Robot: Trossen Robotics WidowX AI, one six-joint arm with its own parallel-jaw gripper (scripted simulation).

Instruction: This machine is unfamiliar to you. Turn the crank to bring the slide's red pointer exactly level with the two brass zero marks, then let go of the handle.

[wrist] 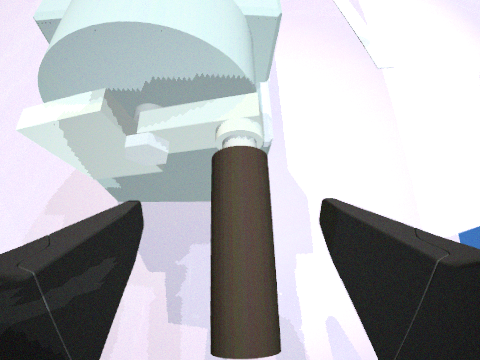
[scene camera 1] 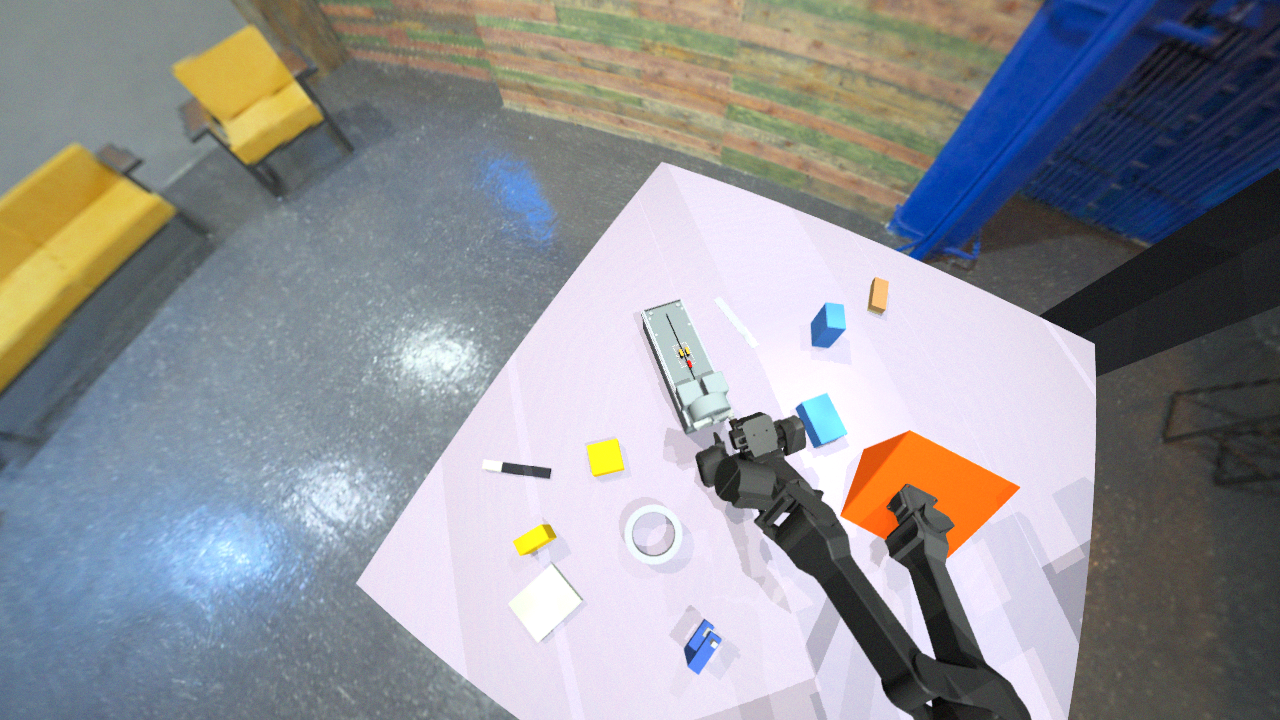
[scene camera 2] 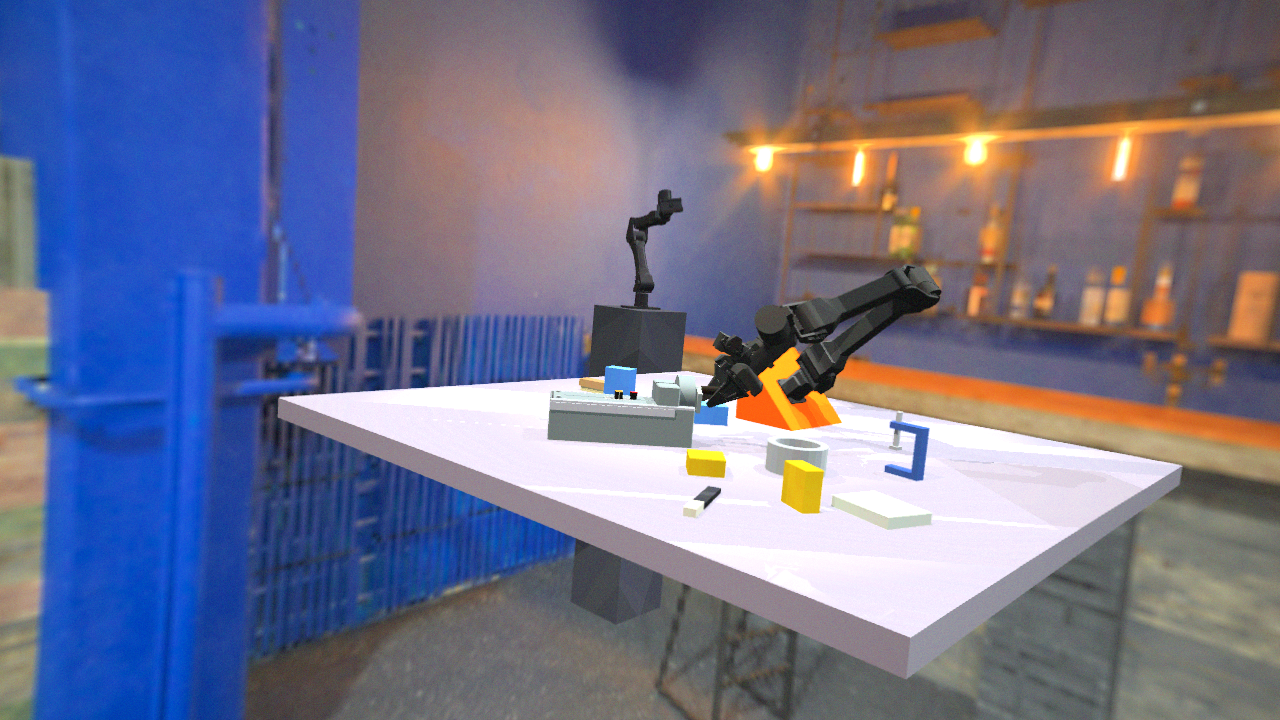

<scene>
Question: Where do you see a yellow block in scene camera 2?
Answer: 698,462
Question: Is my gripper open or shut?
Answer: Open.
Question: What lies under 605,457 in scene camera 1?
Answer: A yellow block.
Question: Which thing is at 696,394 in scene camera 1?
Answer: A grey slide machine.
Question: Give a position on a grey slide machine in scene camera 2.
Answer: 666,419
</scene>
